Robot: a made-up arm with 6 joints. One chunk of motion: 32 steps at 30 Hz.
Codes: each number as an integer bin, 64 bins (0 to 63) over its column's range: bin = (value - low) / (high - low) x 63, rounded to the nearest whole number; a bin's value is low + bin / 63 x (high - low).
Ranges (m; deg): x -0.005..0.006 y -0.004..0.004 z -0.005..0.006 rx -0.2..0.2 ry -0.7..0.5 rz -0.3..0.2
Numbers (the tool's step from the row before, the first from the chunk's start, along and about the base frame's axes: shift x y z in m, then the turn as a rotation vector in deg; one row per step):
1: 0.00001 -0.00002 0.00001 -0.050 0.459 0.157
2: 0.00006 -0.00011 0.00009 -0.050 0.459 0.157
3: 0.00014 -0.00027 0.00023 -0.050 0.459 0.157
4: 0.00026 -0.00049 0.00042 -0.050 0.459 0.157
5: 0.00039 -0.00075 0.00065 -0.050 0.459 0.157
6: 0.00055 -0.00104 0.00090 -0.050 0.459 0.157
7: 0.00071 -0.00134 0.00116 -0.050 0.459 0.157
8: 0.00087 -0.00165 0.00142 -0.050 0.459 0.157
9: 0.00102 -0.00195 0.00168 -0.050 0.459 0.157
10: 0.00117 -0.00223 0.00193 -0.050 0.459 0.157
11: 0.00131 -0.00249 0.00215 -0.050 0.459 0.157
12: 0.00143 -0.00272 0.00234 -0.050 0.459 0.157
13: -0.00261 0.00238 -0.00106 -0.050 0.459 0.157
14: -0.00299 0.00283 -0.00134 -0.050 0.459 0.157
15: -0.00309 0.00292 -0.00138 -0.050 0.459 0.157
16: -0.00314 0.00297 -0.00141 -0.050 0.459 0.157
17: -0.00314 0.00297 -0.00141 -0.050 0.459 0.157
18: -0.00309 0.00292 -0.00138 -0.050 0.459 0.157
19: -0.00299 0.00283 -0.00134 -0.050 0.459 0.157
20: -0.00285 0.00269 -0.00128 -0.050 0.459 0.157
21: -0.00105 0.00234 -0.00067 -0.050 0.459 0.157
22: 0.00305 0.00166 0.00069 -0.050 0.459 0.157
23: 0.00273 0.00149 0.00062 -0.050 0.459 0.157
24: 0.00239 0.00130 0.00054 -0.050 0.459 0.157
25: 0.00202 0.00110 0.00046 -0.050 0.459 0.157
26: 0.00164 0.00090 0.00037 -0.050 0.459 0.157
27: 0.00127 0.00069 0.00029 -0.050 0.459 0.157
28: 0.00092 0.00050 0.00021 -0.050 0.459 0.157
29: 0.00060 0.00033 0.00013 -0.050 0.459 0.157
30: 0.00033 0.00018 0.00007 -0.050 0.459 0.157
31: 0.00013 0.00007 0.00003 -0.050 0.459 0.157
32: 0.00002 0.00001 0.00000 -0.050 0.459 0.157
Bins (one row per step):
1: 29 31 29 24 61 58
2: 29 31 29 24 61 58
3: 29 29 30 24 61 58
4: 30 28 31 24 61 58
5: 31 26 32 24 61 58
6: 32 23 34 24 61 58
7: 33 21 35 24 61 58
8: 34 19 37 24 61 58
9: 34 16 38 24 61 58
10: 35 14 40 24 61 58
11: 36 12 41 24 61 58
12: 37 10 42 24 61 58
13: 14 50 23 24 61 58
14: 12 54 21 24 61 58
15: 11 54 21 24 61 58
16: 11 55 21 24 61 58
17: 11 55 21 24 61 58
18: 11 54 21 24 61 58
19: 12 54 21 24 61 58
20: 12 53 21 24 61 58
21: 23 50 25 24 61 58
22: 46 45 33 24 61 58
23: 44 43 32 24 61 58
24: 42 42 32 24 61 58
25: 40 40 31 24 61 58
26: 38 39 31 24 61 58
27: 36 37 30 24 61 58
28: 34 35 30 24 61 58
29: 32 34 29 24 61 58
30: 31 33 29 24 61 58
31: 29 32 29 24 61 58
32: 29 32 29 24 61 58

